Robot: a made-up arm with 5 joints.
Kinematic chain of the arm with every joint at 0, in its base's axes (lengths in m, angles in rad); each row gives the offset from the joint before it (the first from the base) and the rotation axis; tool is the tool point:
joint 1: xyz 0 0 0.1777 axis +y
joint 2: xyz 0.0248 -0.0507 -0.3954 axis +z
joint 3: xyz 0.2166 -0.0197 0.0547 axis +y
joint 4: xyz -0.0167 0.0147 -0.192 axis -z
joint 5: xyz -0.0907 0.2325 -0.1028 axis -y
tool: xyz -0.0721 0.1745 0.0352
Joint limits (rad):
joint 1: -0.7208..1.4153
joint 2: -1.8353..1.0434
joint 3: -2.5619..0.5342
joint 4: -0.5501..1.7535
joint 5: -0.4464..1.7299
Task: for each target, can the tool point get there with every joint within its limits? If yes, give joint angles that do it. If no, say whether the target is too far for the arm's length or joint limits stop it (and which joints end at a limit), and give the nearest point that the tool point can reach.
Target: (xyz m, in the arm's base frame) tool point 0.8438 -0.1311 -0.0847
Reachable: yes | joints -0.4684 -0.7784 -0.2113 0.9281 0.8496
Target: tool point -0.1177 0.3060 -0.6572
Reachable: yes | joints 0.8407 0.0434 -0.2242 0.9523 1.5664
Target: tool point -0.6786 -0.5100 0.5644
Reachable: no: joint limits stop it (at a limit: joint 1, joint 2, joint 4) | nearest point -0.5347 -0.1424 0.4340 | short by 0.416 m
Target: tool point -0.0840 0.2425 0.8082
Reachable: no: joint limits stop it (at a limit: joint 1, joint 4, joint 5) | nearest point 0.0905 0.1849 0.5119 | short by 0.349 m
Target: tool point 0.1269 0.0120 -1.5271
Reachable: no: too far | nearest point 0.0717 -0.0160 -0.7862 | short by 0.743 m
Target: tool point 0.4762 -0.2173 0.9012
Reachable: no: joint limits stop it (at a limit: joint 1, joint 4, joint 5) | nearest point 0.4512 -0.1752 0.6197 | short by 0.286 m
